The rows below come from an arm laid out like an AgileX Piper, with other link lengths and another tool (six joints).
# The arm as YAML. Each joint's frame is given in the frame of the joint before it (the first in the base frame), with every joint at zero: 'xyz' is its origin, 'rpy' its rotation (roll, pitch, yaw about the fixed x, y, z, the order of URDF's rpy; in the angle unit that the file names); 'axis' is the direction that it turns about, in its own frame. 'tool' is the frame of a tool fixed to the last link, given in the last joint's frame.
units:
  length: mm
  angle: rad
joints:
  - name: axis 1
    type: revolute
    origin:
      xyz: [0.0, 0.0, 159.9]
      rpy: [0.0, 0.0, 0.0]
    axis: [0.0, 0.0, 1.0]
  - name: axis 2
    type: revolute
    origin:
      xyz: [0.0, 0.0, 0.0]
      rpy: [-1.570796, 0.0, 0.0]
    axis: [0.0, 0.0, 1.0]
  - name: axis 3
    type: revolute
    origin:
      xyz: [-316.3, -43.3, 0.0]
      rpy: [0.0, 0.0, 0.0]
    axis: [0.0, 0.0, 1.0]
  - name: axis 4
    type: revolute
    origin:
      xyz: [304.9, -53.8, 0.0]
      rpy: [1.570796, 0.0, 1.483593]
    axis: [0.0, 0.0, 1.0]
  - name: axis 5
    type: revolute
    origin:
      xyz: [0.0, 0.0, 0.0]
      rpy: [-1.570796, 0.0, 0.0]
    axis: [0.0, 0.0, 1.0]
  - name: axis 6
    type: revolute
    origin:
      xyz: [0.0, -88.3, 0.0]
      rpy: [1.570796, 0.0, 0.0]
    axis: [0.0, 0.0, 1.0]
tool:
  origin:
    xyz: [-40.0, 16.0, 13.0]
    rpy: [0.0, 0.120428, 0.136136]
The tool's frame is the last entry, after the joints.
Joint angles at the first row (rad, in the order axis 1, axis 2, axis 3, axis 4, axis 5, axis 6):
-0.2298, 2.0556, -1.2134, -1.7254, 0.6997, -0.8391
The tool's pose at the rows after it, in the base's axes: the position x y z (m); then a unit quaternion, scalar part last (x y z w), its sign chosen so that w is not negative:
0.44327, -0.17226, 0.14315, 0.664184, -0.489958, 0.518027, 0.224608
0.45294, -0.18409, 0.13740, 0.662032, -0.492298, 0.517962, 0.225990
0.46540, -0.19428, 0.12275, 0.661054, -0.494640, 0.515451, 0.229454
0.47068, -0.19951, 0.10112, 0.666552, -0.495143, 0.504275, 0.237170
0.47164, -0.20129, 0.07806, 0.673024, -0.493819, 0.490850, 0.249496
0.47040, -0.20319, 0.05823, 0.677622, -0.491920, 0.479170, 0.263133
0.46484, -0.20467, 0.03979, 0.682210, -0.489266, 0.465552, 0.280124
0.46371, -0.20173, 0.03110, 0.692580, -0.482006, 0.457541, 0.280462
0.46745, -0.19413, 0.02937, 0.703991, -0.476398, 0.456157, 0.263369
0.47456, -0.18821, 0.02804, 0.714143, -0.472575, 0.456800, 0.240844
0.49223, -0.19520, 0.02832, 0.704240, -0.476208, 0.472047, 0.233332
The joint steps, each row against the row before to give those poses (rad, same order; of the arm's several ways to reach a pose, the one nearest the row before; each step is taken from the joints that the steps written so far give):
-0.0208, 0.0033, -0.0032, -0.0011, -0.0332, -0.0096
-0.0199, 0.0424, -0.0518, -0.0012, -0.0108, -0.0098
-0.0131, 0.0667, -0.0633, -0.0030, -0.0024, -0.0012
-0.0061, 0.0637, -0.0364, 0.0000, 0.0044, -0.0018
0.0000, 0.0580, -0.0207, 0.0000, 0.0161, -0.0011
-0.0007, 0.0485, -0.0146, -0.0017, 0.0196, -0.0009
-0.0015, 0.0394, -0.0007, -0.0010, 0.0251, -0.0027
0.0045, 0.0169, 0.0000, 0.0000, -0.0073, -0.0119
0.0108, 0.0000, 0.0000, -0.0012, -0.0347, -0.0012
0.0073, 0.0053, -0.0145, -0.0009, -0.0457, 0.0000
-0.0052, 0.0362, -0.0771, 0.0000, -0.0076, 0.0000

